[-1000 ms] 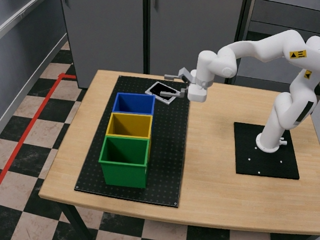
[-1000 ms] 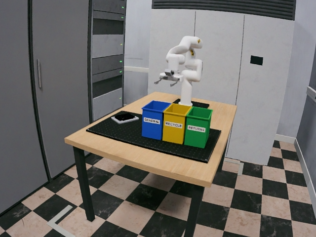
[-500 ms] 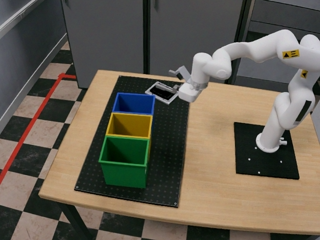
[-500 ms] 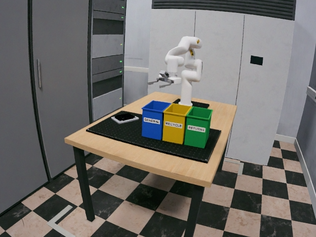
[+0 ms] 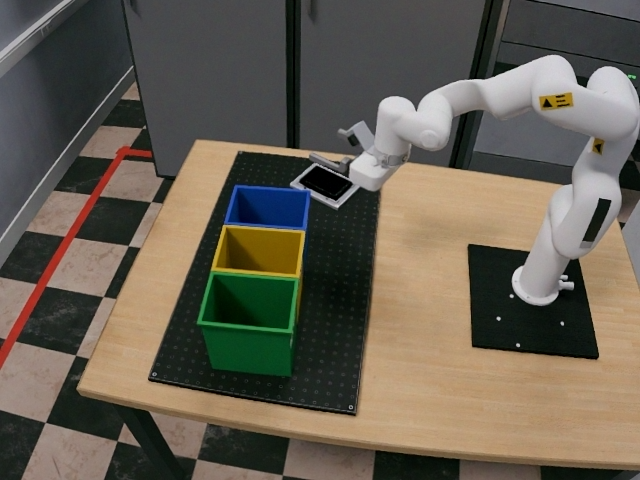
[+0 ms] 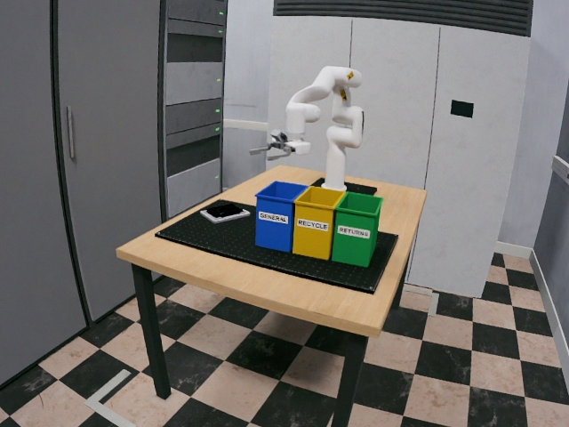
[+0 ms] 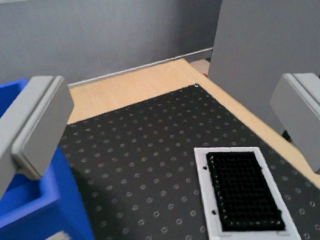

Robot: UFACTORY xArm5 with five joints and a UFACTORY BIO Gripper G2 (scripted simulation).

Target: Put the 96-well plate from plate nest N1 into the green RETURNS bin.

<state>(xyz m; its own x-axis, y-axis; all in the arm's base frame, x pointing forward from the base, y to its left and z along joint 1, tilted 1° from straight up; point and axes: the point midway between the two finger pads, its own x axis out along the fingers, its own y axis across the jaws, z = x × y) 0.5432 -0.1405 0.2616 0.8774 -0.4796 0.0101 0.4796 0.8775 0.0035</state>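
Now: the black 96-well plate 24 cm below my hand, 15 cm to the right of it and 2 cm ahead of it. From my hand the other things lie so: plate nest N1: 25 cm below, 15 cm to the right, 2 cm ahead; then blue general bin: 17 cm below, 14 cm to the left, 13 cm ahead; then yellow recycle bin: 27 cm to the left, 17 cm below, 12 cm ahead.
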